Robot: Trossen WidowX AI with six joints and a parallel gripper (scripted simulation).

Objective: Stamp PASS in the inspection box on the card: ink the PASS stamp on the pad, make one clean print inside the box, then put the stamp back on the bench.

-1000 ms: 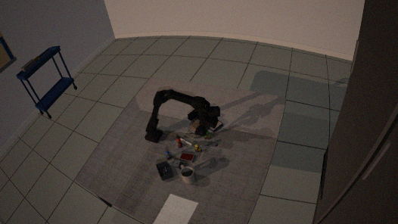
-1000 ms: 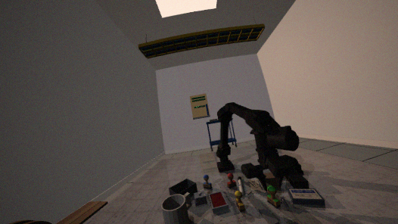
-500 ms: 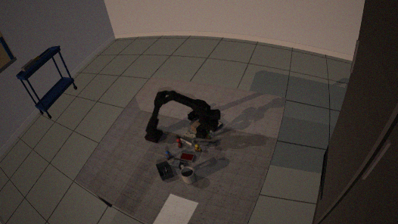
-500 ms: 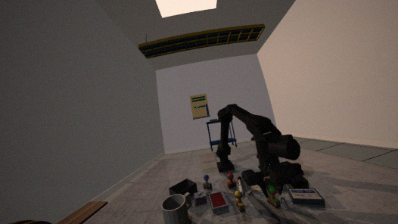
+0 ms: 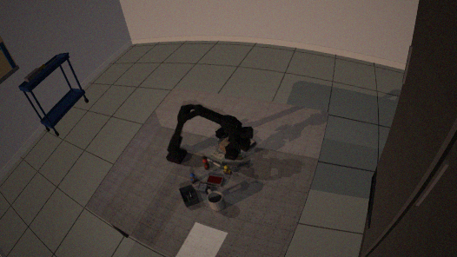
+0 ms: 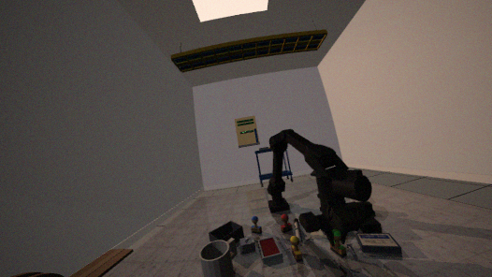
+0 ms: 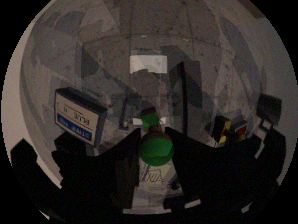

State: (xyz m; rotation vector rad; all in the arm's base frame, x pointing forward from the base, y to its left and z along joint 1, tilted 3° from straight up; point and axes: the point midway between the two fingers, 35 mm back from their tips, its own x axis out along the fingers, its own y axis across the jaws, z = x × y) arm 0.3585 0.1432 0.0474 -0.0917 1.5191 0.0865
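Now: gripper tip 40 mm past the red ink pad, 200 mm to the left of it and 20 mm above it. Also, from my gripper tip: yellow-knobbed stamp (120 mm to the right); then cardboard box (110 mm behind, 50 mm to the left); then green-knobbed stamp (right at my gripper tip).
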